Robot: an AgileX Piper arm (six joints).
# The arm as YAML. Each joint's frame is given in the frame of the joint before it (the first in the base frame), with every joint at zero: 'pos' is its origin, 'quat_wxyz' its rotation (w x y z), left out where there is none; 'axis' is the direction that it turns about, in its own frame. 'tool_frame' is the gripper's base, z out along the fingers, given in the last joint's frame.
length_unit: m
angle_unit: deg
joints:
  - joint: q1
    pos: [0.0, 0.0, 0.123]
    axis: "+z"
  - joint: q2
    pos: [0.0, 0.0, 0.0]
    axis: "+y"
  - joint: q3
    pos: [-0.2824, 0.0, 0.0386]
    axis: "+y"
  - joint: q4
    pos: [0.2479, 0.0, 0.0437]
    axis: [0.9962, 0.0, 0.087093]
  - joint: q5
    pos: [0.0, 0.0, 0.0]
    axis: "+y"
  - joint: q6
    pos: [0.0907, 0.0, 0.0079]
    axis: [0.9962, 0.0, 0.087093]
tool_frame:
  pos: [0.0, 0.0, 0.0]
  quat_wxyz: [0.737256, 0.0, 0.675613, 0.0]
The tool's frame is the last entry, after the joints.
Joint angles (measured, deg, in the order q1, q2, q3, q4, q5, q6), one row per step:
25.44 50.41 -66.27 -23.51 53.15 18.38
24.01 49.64 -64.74 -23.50 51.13 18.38
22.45 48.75 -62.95 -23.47 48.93 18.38
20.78 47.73 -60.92 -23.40 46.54 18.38
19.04 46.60 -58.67 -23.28 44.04 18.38
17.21 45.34 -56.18 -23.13 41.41 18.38
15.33 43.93 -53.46 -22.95 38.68 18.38
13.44 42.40 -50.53 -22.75 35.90 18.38
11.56 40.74 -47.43 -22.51 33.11 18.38
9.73 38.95 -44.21 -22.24 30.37 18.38
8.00 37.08 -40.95 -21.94 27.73 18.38
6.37 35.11 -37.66 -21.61 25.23 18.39
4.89 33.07 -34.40 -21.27 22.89 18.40
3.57 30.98 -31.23 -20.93 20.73 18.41
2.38 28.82 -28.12 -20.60 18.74 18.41
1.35 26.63 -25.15 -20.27 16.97 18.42
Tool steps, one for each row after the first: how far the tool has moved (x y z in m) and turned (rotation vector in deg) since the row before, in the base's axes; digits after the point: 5 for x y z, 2 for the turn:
0.00003 -0.00325 -0.00348 0.21 -1.11 -0.67
-0.00025 -0.00354 -0.00438 0.20 -1.13 -0.72
-0.00063 -0.00375 -0.00518 0.21 -1.19 -0.75
-0.00104 -0.00384 -0.00607 0.23 -1.17 -0.76
-0.00152 -0.00397 -0.00701 0.23 -1.17 -0.79
-0.00215 -0.00401 -0.00793 0.23 -1.18 -0.80
-0.00269 -0.00390 -0.00892 0.23 -1.14 -0.79
-0.00331 -0.00373 -0.00976 0.25 -1.11 -0.78
-0.00396 -0.00346 -0.01044 0.27 -1.07 -0.75
-0.00442 -0.00306 -0.01086 0.29 -1.02 -0.70
-0.00490 -0.00267 -0.01126 0.33 -0.97 -0.67
-0.00521 -0.00219 -0.01141 0.34 -0.93 -0.59
-0.00539 -0.00173 -0.01128 0.34 -0.91 -0.51
-0.00554 -0.00136 -0.01127 0.32 -0.90 -0.46
-0.00552 -0.00098 -0.01095 0.33 -0.87 -0.39

